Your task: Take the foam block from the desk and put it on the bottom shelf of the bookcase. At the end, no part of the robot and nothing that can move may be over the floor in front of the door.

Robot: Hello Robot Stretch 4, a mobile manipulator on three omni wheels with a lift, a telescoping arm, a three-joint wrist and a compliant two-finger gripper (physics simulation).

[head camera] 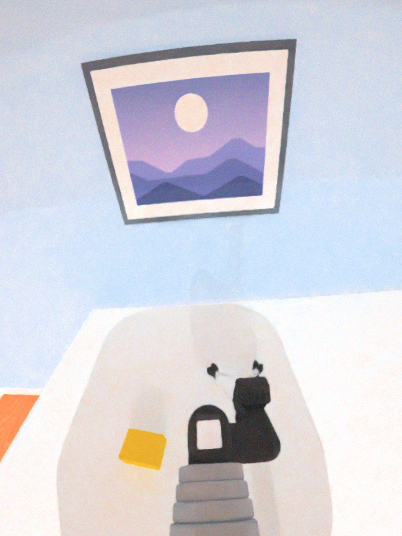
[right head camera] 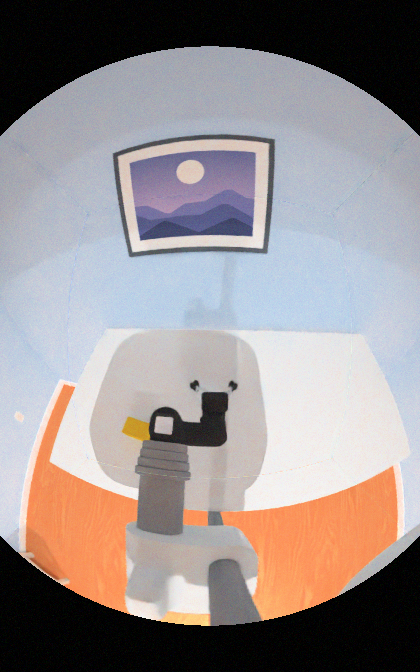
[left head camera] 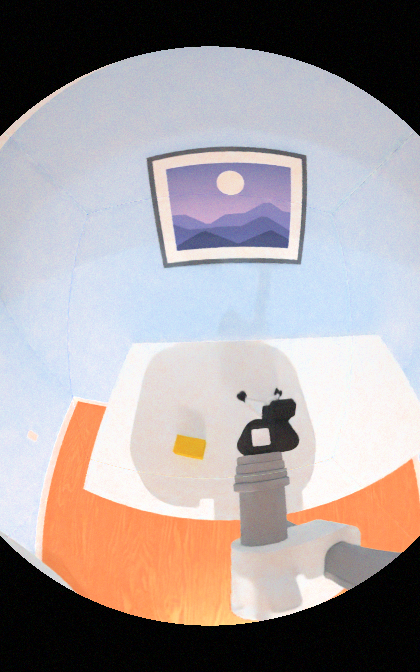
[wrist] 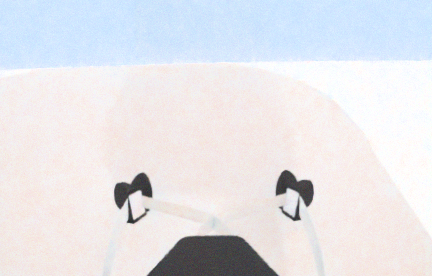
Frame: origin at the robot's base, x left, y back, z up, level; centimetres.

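Seen in the pictures: gripper, fingertip midpoint: [head camera: 234, 365] [left head camera: 258, 392] [wrist: 214, 187].
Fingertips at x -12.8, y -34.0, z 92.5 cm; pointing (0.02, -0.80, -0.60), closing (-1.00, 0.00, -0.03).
Note:
A point is followed by its place in that frame.
The yellow foam block [head camera: 142, 448] @(x 11.7, y -13.0, z 96.1 cm) [left head camera: 189, 446] @(x 11.7, y -13.1, z 96.1 cm) [right head camera: 135, 428] lies on the white desk [head camera: 365, 400] @(x -47.3, y -20.3, z 91.6 cm) [left head camera: 360, 400] @(x -58.3, y -22.3, z 91.6 cm) [right head camera: 320, 400] [wrist: 400, 100] @(x -40.4, y -49.5, z 91.6 cm), left of the arm. In the right head view the wrist hides part of it. My gripper [head camera: 235, 369] @(x -12.8, y -34.0, z 92.5 cm) [left head camera: 260, 395] @(x -12.8, y -34.0, z 92.5 cm) [right head camera: 214, 385] [wrist: 214, 187] @(x -12.8, y -34.0, z 92.5 cm) is open with nothing between its fingers. It is over the desk, to the right of the block and farther toward the wall, apart from it. The block does not show in the wrist view. The bookcase cannot be made out clearly, and the door does not show.
A blue wall with a framed picture [head camera: 190, 150] @(x -4.7, y -66.1, z 151.6 cm) [left head camera: 227, 210] @(x -4.5, y -66.1, z 150.4 cm) [right head camera: 194, 195] rises behind the desk. The telescoping arm [head camera: 215, 500] @(x -5.2, y -2.0, z 122.6 cm) [left head camera: 263, 515] @(x -4.3, y 5.7, z 121.6 cm) [right head camera: 161, 505] reaches over the desk's front edge. Orange wooden floor [left head camera: 150, 560] @(x 57.0, y 73.7, z -3.5 cm) [right head camera: 310, 545] shows in front of the desk.

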